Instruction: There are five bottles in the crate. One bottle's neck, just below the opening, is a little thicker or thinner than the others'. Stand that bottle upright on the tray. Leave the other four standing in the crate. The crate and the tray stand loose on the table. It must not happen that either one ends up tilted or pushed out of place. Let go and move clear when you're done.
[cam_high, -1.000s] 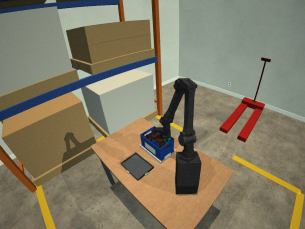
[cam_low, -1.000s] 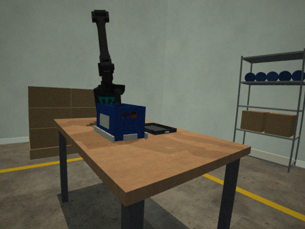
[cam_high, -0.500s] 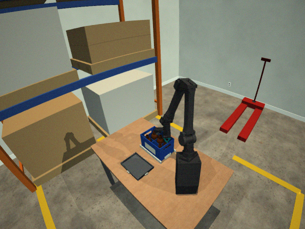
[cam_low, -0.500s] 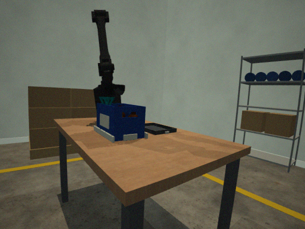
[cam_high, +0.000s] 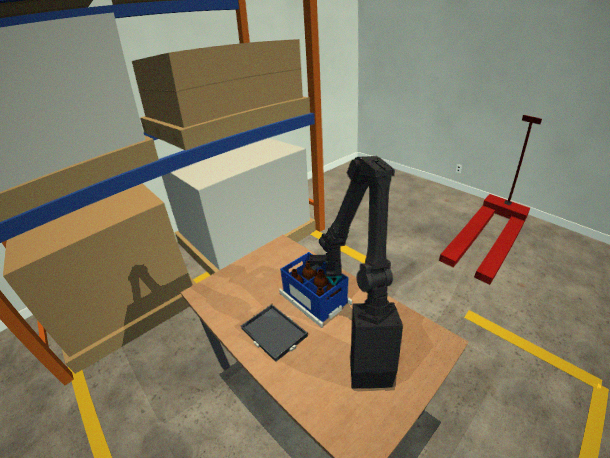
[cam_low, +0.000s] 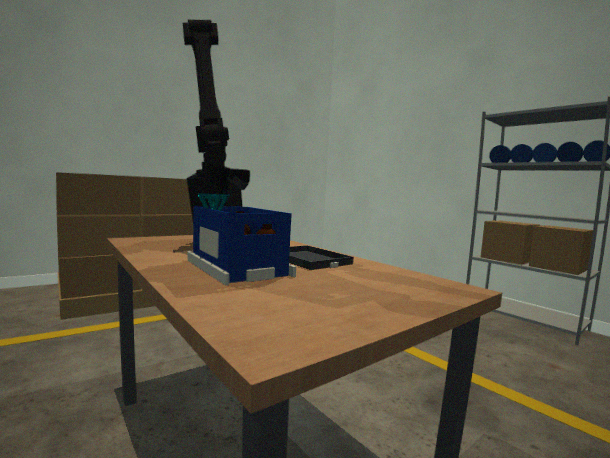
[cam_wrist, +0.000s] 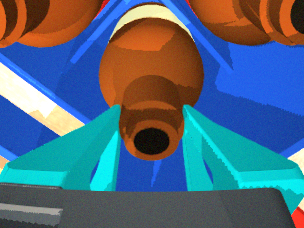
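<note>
Now: the crate 9 cm ahead of my hand, 4 cm to the left of it and 7 cm below it. From my hand the other things lie so: bottle: 19 cm ahead, 7 cm to the left, 6 cm below; dark tray: 10 cm ahead, 32 cm to the left, 14 cm below.
</note>
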